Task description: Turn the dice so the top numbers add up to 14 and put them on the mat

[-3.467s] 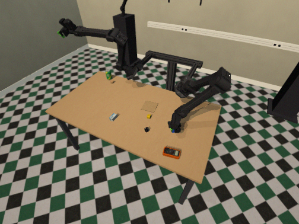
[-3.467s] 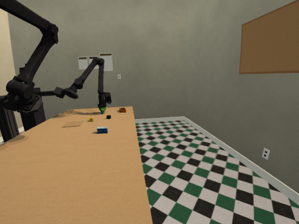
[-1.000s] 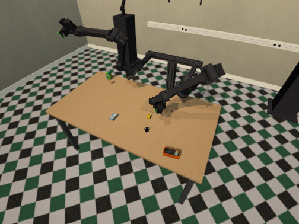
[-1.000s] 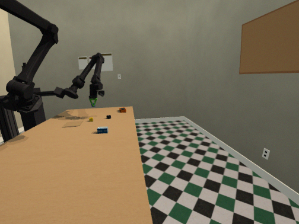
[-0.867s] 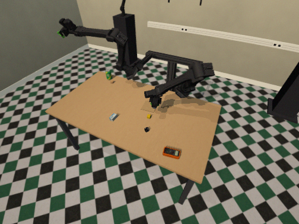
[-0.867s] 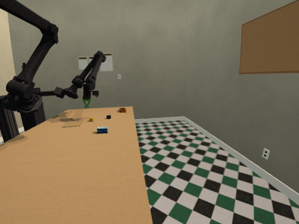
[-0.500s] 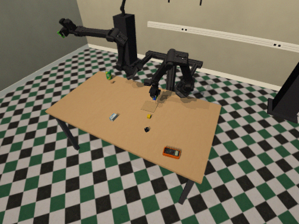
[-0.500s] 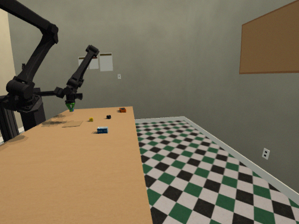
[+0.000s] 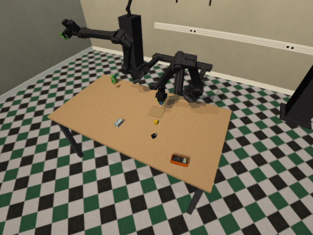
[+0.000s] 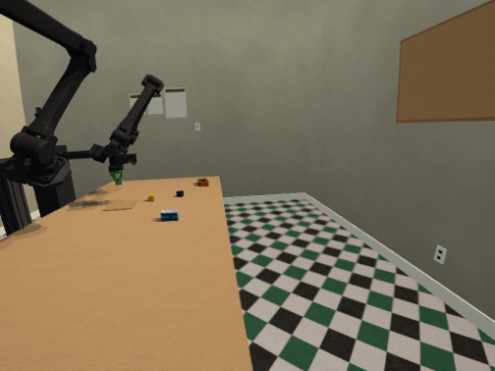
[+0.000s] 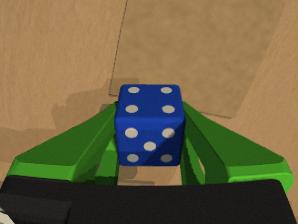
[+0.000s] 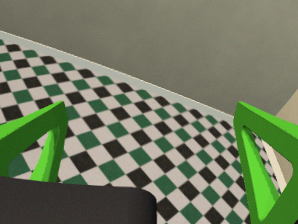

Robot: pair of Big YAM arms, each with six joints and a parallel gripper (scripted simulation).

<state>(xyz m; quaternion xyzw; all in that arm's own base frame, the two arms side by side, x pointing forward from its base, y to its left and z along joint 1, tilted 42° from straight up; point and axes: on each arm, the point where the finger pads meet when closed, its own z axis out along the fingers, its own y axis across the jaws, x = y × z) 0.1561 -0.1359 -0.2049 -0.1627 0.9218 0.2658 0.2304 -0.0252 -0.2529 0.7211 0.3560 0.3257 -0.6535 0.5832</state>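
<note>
Right now the tan mat is 110 mm below my left hand, 40 mm to the right of it and 20 mm ahead of it. From my left hand the other things lie so: blue die: right at my left hand; then black die: 300 mm ahead, 100 mm to the left, 100 mm below; then yellow die: 150 mm ahead, 100 mm below, 30 mm to the left.
</note>
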